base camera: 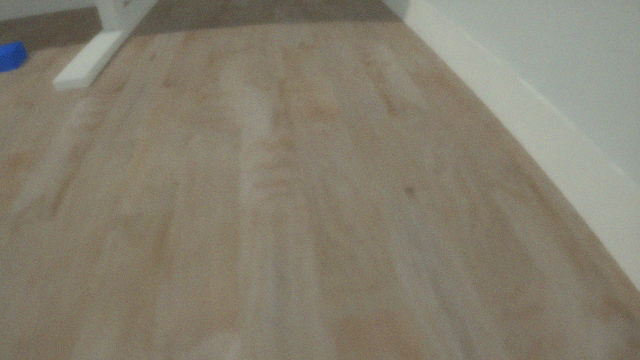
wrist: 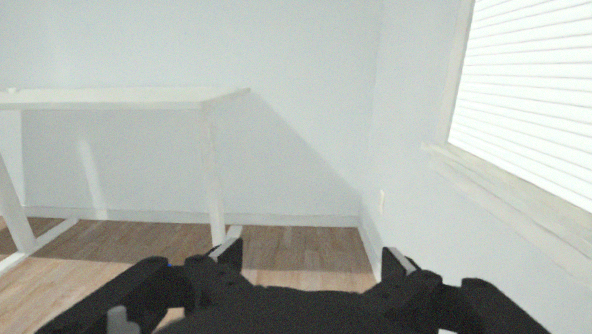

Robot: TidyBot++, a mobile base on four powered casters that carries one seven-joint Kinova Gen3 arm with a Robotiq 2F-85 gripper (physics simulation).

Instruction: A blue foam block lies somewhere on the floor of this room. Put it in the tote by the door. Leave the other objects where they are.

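Places are measured from the arm's base along level axes (x ahead, y left, z up), in centimetres.
Where they show: gripper, fingertip midpoint: [wrist: 310, 258].
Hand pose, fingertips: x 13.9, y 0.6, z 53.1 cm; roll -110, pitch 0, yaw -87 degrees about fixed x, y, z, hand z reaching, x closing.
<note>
After its pixels a point has its place.
The blue foam block [base camera: 12, 56] {x 92.3, y 79.7, z -36.2 cm} lies on the floor at the upper left edge of the base camera view, partly cut off by the frame, to the left of a white table foot. In the wrist view a tiny sliver of blue [wrist: 170, 265] {x 99.7, y 82.1, z -35.3 cm} shows just above the gripper's left linkage; the rest of it is hidden. My gripper [wrist: 310, 258] {x 13.9, y 0.6, z 53.1 cm} is open and empty, held above the floor and away from the block. The tote does not show in either view.
A white table [wrist: 115, 106] {x 72.3, y 67.5, z 53.8 cm} stands ahead on the left; its near right foot [base camera: 90, 62] {x 85.4, y 52.3, z -37.1 cm} rests on the floor right of the block. A wall with a baseboard [base camera: 550, 145] {x 49.2, y -36.9, z -35.4 cm} runs along the right side, with a window [wrist: 525, 100] {x 54.8, y -37.1, z 60.0 cm} above. A back wall closes the far side.
</note>
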